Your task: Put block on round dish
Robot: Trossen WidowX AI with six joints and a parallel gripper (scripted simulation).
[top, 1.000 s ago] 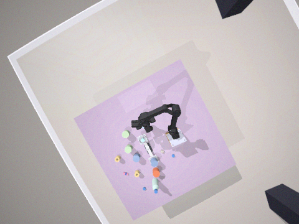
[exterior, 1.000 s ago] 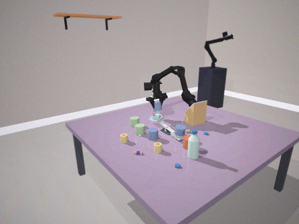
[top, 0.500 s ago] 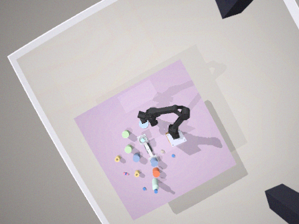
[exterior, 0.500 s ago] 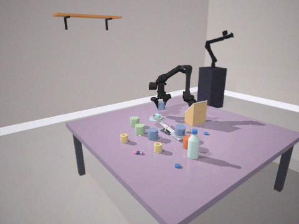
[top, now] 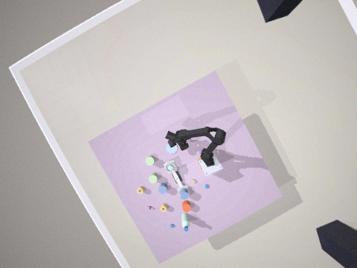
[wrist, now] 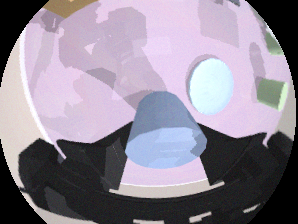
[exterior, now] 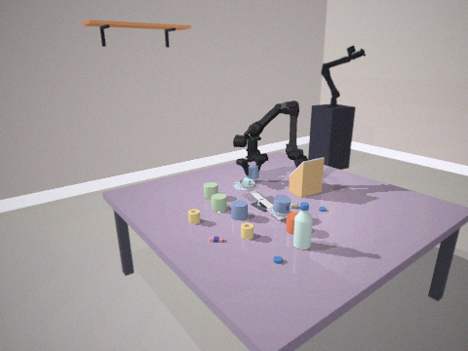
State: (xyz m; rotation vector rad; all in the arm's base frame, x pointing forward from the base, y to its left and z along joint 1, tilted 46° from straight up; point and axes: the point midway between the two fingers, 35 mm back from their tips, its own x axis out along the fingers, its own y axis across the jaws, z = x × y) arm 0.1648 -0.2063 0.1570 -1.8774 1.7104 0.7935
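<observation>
The teal block lies 150 mm ahead of my gripper tip, 190 mm to the left of it and 50 mm above it. From my gripper tip the other things lie so: pale round dish: 90 mm ahead, 50 mm to the left, 40 mm below; orange cylinder: 150 mm ahead, 560 mm to the left.
</observation>
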